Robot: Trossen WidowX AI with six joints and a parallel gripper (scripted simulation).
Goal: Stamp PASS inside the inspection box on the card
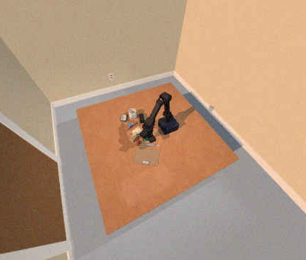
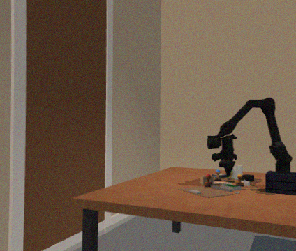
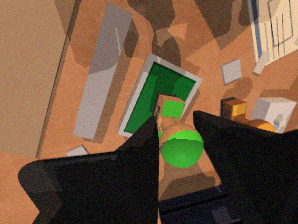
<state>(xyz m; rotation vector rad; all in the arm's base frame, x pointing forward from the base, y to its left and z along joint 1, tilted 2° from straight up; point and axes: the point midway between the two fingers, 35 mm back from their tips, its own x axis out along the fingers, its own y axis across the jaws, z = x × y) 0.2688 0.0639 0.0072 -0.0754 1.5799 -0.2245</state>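
Right now my gripper tip is 60 mm above the green ink pad and 10 mm past it. From my gripper tip the other things lie so: orange-knobbed stamp 90 mm to the right, 50 mm below, 50 mm behind; green-knobbed stamp 10 mm below, 10 mm behind; long grey bar 60 mm below, 50 mm to the left, 30 mm ahead.
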